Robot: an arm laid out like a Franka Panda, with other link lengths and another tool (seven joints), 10 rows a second.
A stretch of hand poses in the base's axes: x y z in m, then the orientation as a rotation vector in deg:
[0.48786, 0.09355, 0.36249, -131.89, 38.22, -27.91]
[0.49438, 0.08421, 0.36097, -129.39, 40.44, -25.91]
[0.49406, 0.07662, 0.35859, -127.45, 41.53, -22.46]
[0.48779, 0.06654, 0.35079, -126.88, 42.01, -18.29]
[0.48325, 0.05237, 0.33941, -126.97, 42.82, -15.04]
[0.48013, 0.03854, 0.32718, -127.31, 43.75, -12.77]
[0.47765, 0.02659, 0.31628, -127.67, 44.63, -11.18]
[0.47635, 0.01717, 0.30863, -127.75, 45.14, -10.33]
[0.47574, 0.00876, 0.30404, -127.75, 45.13, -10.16]
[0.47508, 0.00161, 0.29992, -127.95, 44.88, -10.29]
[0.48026, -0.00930, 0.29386, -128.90, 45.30, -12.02]
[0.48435, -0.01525, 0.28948, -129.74, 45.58, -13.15]
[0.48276, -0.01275, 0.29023, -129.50, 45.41, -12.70]
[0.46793, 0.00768, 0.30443, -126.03, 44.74, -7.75]
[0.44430, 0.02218, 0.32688, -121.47, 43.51, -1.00]
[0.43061, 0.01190, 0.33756, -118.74, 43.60, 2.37]
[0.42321, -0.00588, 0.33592, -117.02, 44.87, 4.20]
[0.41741, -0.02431, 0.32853, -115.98, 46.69, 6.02]
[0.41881, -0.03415, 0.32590, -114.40, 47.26, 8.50]
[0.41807, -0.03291, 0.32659, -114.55, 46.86, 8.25]
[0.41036, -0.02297, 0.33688, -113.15, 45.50, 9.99]
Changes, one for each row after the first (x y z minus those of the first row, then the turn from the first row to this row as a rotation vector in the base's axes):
[0.00652, -0.00934, -0.00152, 2.84, 1.17, -1.18]
[0.00620, -0.01693, -0.00390, 5.67, 3.16, -1.11]
[-0.00007, -0.02701, -0.01170, 7.44, 5.92, -0.30]
[-0.00461, -0.04118, -0.02308, 8.24, 8.40, 0.03]
[-0.00773, -0.05501, -0.03531, 8.48, 10.35, 0.01]
[-0.01021, -0.06696, -0.04621, 8.49, 11.82, -0.18]
[-0.01151, -0.07638, -0.05386, 8.59, 12.59, -0.31]
[-0.01212, -0.08479, -0.05845, 8.64, 12.70, -0.26]
[-0.01278, -0.09194, -0.06257, 8.44, 12.59, -0.09]
[-0.00760, -0.10285, -0.06863, 7.06, 11.81, -0.82]
[-0.00351, -0.10880, -0.07301, 5.95, 11.38, -1.29]
[-0.00510, -0.10630, -0.07226, 6.31, 11.56, -1.05]
[-0.01993, -0.08587, -0.05806, 10.89, 13.76, 0.59]
[-0.04356, -0.07137, -0.03561, 16.87, 16.90, 3.09]
[-0.05725, -0.08165, -0.02493, 20.17, 18.67, 3.77]
[-0.06465, -0.09943, -0.02657, 22.05, 19.98, 3.17]
[-0.07045, -0.11786, -0.03396, 23.20, 21.66, 2.17]
[-0.06905, -0.12770, -0.03659, 25.09, 23.32, 2.28]
[-0.06979, -0.12646, -0.03590, 24.95, 23.04, 2.53]
[-0.07750, -0.11652, -0.02561, 26.74, 23.59, 3.97]

